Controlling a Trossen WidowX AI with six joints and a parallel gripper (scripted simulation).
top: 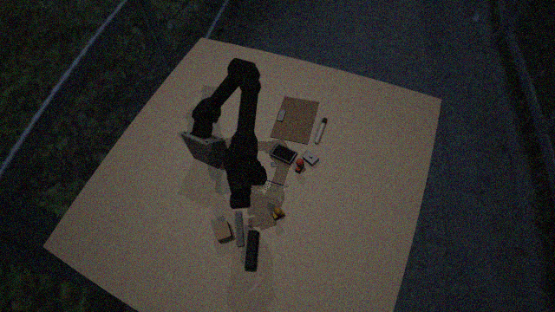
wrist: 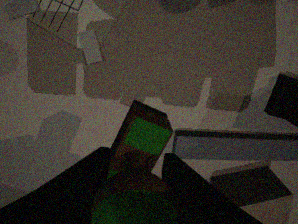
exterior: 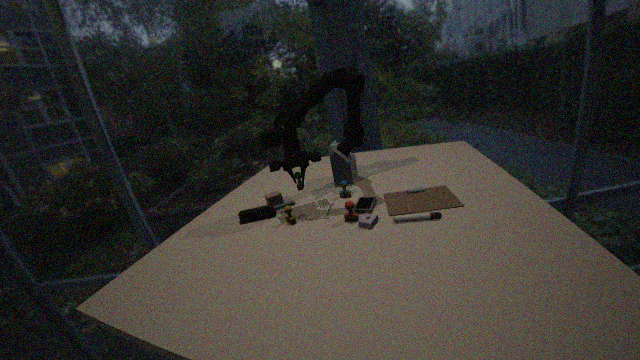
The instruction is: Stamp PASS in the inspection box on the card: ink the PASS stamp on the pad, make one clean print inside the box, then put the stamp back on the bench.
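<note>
Now: the grey bar 1 cm ahead of my gripper tip, 11 cm to the right of it and 9 cm below it. From my gripper tip the other things lie so: pale card: 6 cm ahead, 8 cm to the left, 10 cm below; then green pass stamp: right at my gripper tip; then yellow stamp: 13 cm ahead, 1 cm to the right, 7 cm below.
</note>
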